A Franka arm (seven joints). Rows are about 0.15 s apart.
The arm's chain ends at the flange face. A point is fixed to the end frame.
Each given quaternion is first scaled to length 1.
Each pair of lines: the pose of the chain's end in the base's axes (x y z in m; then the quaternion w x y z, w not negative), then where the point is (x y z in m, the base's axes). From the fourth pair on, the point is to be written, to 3 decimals.
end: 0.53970, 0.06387, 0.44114, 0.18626, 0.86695, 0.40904, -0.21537
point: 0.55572 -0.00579 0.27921
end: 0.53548, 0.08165, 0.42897, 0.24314, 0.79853, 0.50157, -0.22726
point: 0.56320 0.00215 0.27327
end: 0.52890, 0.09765, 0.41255, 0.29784, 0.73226, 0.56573, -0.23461
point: 0.56985 0.00978 0.26445
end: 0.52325, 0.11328, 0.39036, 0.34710, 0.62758, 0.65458, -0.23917
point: 0.580 0.024 0.248
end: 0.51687, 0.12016, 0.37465, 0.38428, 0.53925, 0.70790, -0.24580
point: 0.586 0.031 0.238
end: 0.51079, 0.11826, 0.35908, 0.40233, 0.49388, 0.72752, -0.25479
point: 0.585 0.028 0.226
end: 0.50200, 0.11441, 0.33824, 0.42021, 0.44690, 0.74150, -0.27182
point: 0.580 0.020 0.210
